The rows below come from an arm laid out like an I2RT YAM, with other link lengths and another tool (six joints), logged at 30 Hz.
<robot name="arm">
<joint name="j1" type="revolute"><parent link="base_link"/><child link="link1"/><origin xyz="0.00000 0.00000 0.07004"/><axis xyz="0 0 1"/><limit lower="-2.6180" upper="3.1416"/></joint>
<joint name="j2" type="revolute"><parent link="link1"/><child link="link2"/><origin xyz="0.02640 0.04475 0.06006" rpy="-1.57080 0.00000 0.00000"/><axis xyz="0 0 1"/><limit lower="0.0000" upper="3.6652"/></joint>
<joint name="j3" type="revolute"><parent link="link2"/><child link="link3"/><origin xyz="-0.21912 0.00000 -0.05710" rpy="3.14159 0.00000 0.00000"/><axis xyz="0 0 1"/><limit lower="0.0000" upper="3.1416"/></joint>
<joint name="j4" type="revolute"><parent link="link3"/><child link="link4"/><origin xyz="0.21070 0.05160 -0.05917"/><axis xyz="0 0 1"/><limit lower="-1.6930" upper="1.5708"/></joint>
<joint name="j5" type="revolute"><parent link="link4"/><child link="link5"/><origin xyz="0.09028 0.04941 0.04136" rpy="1.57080 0.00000 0.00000"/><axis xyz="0 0 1"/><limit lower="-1.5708" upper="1.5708"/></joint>
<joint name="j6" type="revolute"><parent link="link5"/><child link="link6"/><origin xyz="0.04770 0.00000 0.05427" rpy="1.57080 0.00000 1.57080"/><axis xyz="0 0 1"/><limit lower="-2.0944" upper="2.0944"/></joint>
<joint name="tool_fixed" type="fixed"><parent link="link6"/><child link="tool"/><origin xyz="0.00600 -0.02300 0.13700" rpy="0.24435 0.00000 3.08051"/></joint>
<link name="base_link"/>
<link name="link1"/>
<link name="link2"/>
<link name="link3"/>
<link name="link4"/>
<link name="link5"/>
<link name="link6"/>
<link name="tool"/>
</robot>
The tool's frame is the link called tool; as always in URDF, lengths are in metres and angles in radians.
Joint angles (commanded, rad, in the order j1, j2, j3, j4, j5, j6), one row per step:
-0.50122, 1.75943, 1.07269, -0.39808, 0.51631, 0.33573
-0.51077, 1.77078, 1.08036, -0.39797, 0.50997, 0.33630
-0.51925, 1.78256, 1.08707, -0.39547, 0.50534, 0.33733
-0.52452, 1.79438, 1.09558, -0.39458, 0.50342, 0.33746
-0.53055, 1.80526, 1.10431, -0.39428, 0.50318, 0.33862
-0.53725, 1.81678, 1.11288, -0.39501, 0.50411, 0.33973
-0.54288, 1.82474, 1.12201, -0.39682, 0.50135, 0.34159
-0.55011, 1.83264, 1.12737, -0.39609, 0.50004, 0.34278
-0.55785, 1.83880, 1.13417, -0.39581, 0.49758, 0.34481
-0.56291, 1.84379, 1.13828, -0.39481, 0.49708, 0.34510
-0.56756, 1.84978, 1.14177, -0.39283, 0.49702, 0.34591
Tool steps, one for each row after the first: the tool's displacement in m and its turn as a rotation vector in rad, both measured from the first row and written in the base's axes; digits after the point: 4 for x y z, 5 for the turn. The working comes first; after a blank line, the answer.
Tool pose at each row, in the base's axes (x y z in m, rotation vector in rad; the steps are taken from these numbers as rounded here):
0.2957, -0.2729, 0.0425, 2.54662, 0.82280, -0.23734
0.2950, -0.2756, 0.0403, 2.55616, 0.81610, -0.23725
0.2945, -0.2784, 0.0380, 2.56405, 0.80852, -0.23719
0.2947, -0.2806, 0.0364, 2.56873, 0.80412, -0.23916
0.2945, -0.2832, 0.0352, 2.57307, 0.79615, -0.24184
0.2936, -0.2860, 0.0336, 2.57812, 0.78746, -0.24764
0.2937, -0.2882, 0.0331, 2.58307, 0.78021, -0.24611
0.2926, -0.2907, 0.0318, 2.58839, 0.77128, -0.24800
0.2920, -0.2935, 0.0315, 2.59329, 0.76015, -0.24579
0.2914, -0.2955, 0.0310, 2.59580, 0.75360, -0.24652
0.2907, -0.2973, 0.0301, 2.59846, 0.74696, -0.24786

-0.0007, -0.0027, -0.0022, 0.00671, 0.00005, -0.00704
-0.0012, -0.0055, -0.0045, 0.01166, -0.00038, -0.01417
-0.0010, -0.0077, -0.0061, 0.01435, 0.00077, -0.01867
-0.0012, -0.0103, -0.0073, 0.01558, 0.00151, -0.02549
-0.0021, -0.0131, -0.0089, 0.01683, 0.00436, -0.03350
-0.0020, -0.0153, -0.0094, 0.01948, 0.00250, -0.03931
-0.0031, -0.0178, -0.0107, 0.02152, 0.00267, -0.04688
-0.0037, -0.0206, -0.0110, 0.02317, -0.00057, -0.05506
-0.0043, -0.0226, -0.0115, 0.02352, -0.00114, -0.06011
-0.0050, -0.0244, -0.0124, 0.02392, -0.00127, -0.06537

